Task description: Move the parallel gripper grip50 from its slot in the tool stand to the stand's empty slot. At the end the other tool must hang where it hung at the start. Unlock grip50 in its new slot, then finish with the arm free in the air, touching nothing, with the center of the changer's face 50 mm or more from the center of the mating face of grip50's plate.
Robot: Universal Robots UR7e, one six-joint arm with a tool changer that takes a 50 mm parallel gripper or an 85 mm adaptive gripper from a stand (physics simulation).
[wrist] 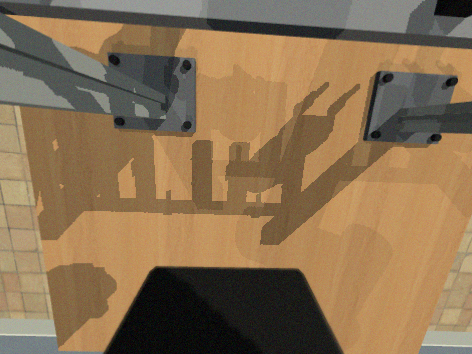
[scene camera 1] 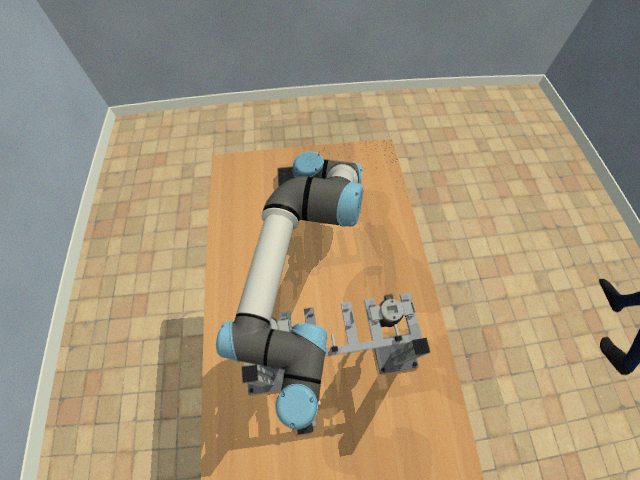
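Places are measured from the arm's base along level axes (x ahead, y left, z up), in millimetres.
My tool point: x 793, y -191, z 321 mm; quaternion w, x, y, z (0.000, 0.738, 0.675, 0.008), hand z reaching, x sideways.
Behind a point stands the place of what it marks.
The tool stand (scene camera 1: pixel 364 345) @(x 687, y 3, z 245 mm) (wrist: pixel 280 15) @(x 679, y -160, z 245 mm) has a tool in its right slot in the scene view. This tool, apparently grip50 (scene camera 1: pixel 391 311) @(x 616, y 106, z 251 mm), shows its round grey mating face upward, with no arm on it; its fingers are hidden. A shadow with two straight prongs lies on the table in the wrist view. The middle slot, between two bare prongs (scene camera 1: pixel 309 316) @(x 570, y -126, z 245 mm) (scene camera 1: pixel 347 321) @(x 611, y -24, z 245 mm), holds no tool. The left slot is mostly hidden under the arm; a grey part (scene camera 1: pixel 283 323) @(x 573, y -202, z 251 mm) shows there. The arm's wrist (scene camera 1: pixel 297 405) @(x 789, y -189, z 538 mm) is beyond the stand's crossbar. The changer's face is hidden.
The stand's two feet (scene camera 1: pixel 395 361) @(x 741, y 125, z 28 mm) (wrist: pixel 182 95) @(x 671, y -261, z -25 mm) are bolted to the wooden table (scene camera 1: pixel 232 258) @(x 196, y -372, z -38 mm) (wrist: pixel 200 240) @(x 958, y -257, z -37 mm), with slanted posts above them. The forearm (scene camera 1: pixel 266 263) @(x 493, y -197, z 505 mm) passes over the left side. A black block (wrist: pixel 222 310) fills the wrist view's lower middle.
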